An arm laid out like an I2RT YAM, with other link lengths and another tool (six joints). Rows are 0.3 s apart.
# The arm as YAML. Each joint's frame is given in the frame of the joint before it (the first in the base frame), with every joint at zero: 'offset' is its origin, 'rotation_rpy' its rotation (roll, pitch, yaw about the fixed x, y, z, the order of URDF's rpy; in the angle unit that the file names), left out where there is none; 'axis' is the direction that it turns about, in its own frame. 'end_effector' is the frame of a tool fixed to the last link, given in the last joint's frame.
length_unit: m
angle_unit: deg
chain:
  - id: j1
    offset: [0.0, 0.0, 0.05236]
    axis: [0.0, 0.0, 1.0]
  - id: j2
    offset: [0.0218, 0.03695, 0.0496]
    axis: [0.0, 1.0, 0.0]
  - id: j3
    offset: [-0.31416, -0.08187, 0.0]
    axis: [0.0, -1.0, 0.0]
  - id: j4
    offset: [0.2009, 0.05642, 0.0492]
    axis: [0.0, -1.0, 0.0]
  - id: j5
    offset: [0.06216, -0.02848, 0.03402]
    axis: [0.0, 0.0, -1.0]
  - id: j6
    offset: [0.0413, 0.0, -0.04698]
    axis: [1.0, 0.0, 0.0]
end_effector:
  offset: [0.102, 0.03, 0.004]
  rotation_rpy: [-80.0, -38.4, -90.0]
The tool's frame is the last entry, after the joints.
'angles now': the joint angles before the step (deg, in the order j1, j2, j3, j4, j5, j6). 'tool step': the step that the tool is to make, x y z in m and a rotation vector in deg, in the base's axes. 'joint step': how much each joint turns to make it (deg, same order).
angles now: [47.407 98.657 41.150 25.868 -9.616 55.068]
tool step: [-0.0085 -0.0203 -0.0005 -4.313 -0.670 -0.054]
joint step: [-0.959 -4.115 -1.189 -6.156 1.127 -3.411]
